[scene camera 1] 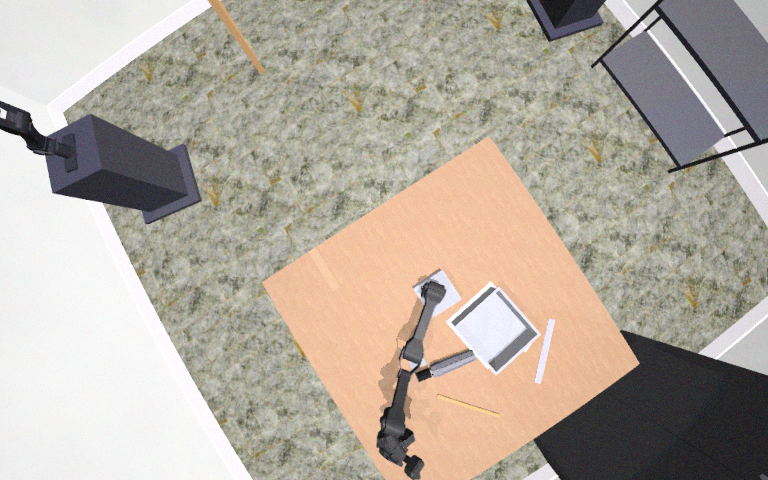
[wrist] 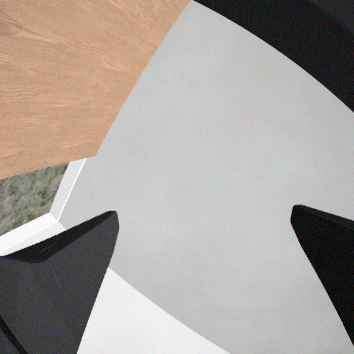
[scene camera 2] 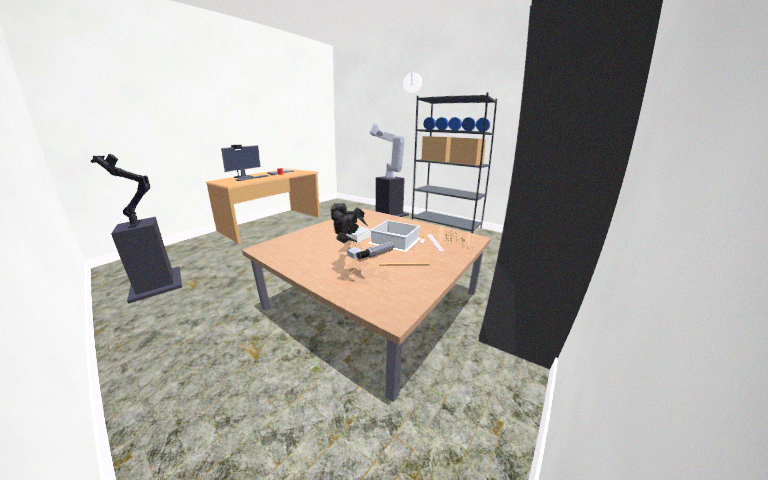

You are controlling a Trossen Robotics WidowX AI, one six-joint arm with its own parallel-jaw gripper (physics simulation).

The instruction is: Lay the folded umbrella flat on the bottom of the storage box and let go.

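Frame: origin at the arm's base, x ahead, y left, z up, level; metres.
Where they show: gripper, fingertip midpoint: (wrist: 206, 217) (scene camera 2: 362, 233); arm's base, origin of the base link: (scene camera 1: 430, 290).
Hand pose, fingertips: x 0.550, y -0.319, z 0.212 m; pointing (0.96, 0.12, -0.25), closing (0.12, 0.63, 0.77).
Things, the pixels of their centre, and the offset from my fingertips. Level surfaces: height alone.
- grey folded umbrella, body centre: (scene camera 1: 445, 366) (scene camera 2: 376, 250) dx -0.208, dy +0.264, dz -0.241 m
- pale grey open storage box, body centre: (scene camera 1: 493, 328) (scene camera 2: 395, 234) dx -0.296, dy +0.519, dz -0.221 m
- table, its level: dz -0.269 m
- small pale block, body centre: (scene camera 2: 354, 252) dx -0.286, dy +0.152, dz -0.251 m
- thin yellow rod, body centre: (scene camera 1: 468, 405) (scene camera 2: 404, 264) dx +0.011, dy +0.297, dz -0.263 m
- white strip, body centre: (scene camera 1: 544, 351) (scene camera 2: 435, 242) dx -0.089, dy +0.716, dz -0.268 m
The grey folded umbrella (scene camera 1: 453, 363) (scene camera 2: 379, 249) lies on the table, its black handle pointing away from the box. Its other end is beside the near wall of the pale grey open storage box (scene camera 1: 491, 328) (scene camera 2: 390, 238); I cannot tell whether they touch. The bare box floor shows in scene camera 1. My gripper (scene camera 1: 414, 468) (scene camera 2: 363, 218) (wrist: 206, 217) is open and empty, raised above the table and away from the umbrella; its fingers are small in the scene views. The umbrella and box do not show in the wrist view.
On the table (scene camera 1: 362, 283) (scene camera 2: 305, 260) (wrist: 60, 75) are a white flat block (scene camera 1: 451, 297) (scene camera 2: 361, 233) by the arm, a small pale block (scene camera 2: 353, 253) at the umbrella handle, a thin yellow rod (scene camera 1: 468, 405) (scene camera 2: 403, 264) and a white strip (scene camera 1: 544, 350) (scene camera 2: 435, 242) beyond the box.
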